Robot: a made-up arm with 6 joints.
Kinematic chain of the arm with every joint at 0, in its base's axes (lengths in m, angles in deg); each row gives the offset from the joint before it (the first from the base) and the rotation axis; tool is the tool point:
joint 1: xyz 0 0 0.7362 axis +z
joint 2: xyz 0.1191 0 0 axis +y
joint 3: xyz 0 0 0.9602 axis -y
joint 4: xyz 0 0 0.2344 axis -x
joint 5: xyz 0.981 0 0 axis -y
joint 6: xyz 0.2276 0 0 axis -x
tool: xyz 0 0 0
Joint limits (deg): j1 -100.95..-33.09 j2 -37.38..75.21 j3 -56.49..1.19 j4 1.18..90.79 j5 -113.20..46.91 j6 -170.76..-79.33
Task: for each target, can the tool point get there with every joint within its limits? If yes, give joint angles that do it. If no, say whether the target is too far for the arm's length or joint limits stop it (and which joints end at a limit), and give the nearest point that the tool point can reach.
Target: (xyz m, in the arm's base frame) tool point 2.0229 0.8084 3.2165
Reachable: no: too far | nearest point 0.7792 -0.3274 2.2940 | short by 1.920 m
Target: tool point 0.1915 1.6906 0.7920
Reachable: no: joint limits stop it (at a limit: joint 1, joint 2, joint 3, joint 4, joint 5) | nearest point 0.3216 -0.2147 1.2312 | short by 1.960 m
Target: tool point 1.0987 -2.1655 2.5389
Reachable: no: too far | nearest point 0.6907 -1.3614 1.8350 | short by 1.144 m
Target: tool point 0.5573 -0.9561 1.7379
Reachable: yes | joints -57.47 -9.47 -10.79 16.09 -44.57 -98.84
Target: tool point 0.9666 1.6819 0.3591
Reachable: no: joint limits stop it (at a limit: joint 1, joint 2, joint 3, joint 4, joint 5) | nearest point 0.4801 -0.1145 -0.0216 | short by 1.900 m
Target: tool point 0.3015 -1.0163 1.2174
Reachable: yes | joints -69.17 -10.53 -42.33 62.73 -23.17 -122.52
